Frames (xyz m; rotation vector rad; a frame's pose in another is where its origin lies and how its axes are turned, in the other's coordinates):
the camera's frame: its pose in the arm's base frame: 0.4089 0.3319 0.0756 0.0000 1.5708 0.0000
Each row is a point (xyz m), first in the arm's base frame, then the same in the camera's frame.
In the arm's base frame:
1: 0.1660 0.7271 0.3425
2: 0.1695 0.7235 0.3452
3: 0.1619 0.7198 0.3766
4: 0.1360 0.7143 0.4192
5: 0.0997 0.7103 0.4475
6: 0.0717 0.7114 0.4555
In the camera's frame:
1: -0.2669 0.3952 -0.2429
2: -0.2696 0.3916 -0.2394
3: -0.3010 0.3879 -0.2470
4: -0.3436 0.3824 -0.2729
5: -0.3719 0.3784 -0.3092
6: -0.3799 0.3795 -0.3372

